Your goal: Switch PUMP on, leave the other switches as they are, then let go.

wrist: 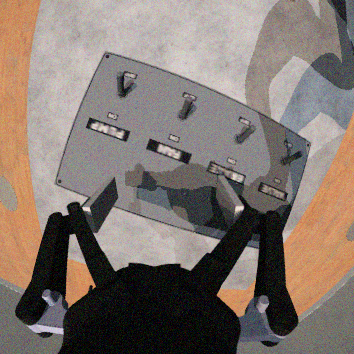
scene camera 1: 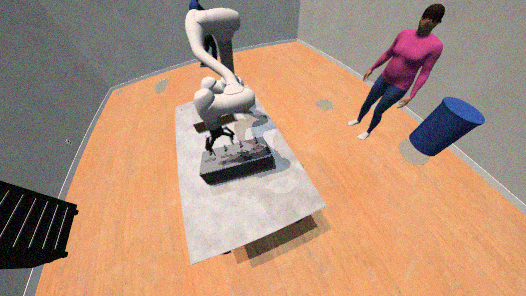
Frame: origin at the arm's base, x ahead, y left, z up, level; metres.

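Seen in the pictures: gripper, fingertip midpoint: (wrist: 165,186) (scene camera 1: 223,148).
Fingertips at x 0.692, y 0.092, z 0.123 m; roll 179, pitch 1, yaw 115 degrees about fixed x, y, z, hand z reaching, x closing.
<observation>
A point is followed by its place in that frame.
A grey switch box (scene camera 1: 239,171) {y 0.156, x 0.799, z -0.027 m} (wrist: 82,157) {y -0.060, x 0.744, z 0.037 m} stands on the table. Its top carries a row of upright toggle switches, seen in the wrist view: the far-left switch (wrist: 125,84) {y -0.040, x 0.598, z -0.017 m}, the second switch (wrist: 187,108) {y 0.083, x 0.595, z 0.017 m}, the third switch (wrist: 244,133) {y 0.195, x 0.589, z 0.015 m} and the far-right switch (wrist: 291,158) {y 0.316, x 0.585, z 0.014 m}. Each has a name plate; the lettering is too blurred to read, so I cannot tell which is PUMP or how the switches are set. My gripper (scene camera 1: 221,145) {y 0.092, x 0.692, z 0.123 m} (wrist: 165,186) {y 0.092, x 0.692, z 0.123 m} is open and empty above the box, its fingers spread near the plate side of the box in the wrist view. No contact with a switch shows.
The pale table (scene camera 1: 250,215) {y 0.170, x 1.093, z -0.096 m} (wrist: 70,30) {y -0.251, x 0.517, z -0.096 m} bears a brown block (scene camera 1: 200,127) {y -0.142, x 0.256, z -0.044 m} behind the box, beneath the arm. A person in pink (scene camera 1: 407,55) and a blue barrel (scene camera 1: 442,130) stand right of the table. A black rack is at the far left. Shadows cross the box.
</observation>
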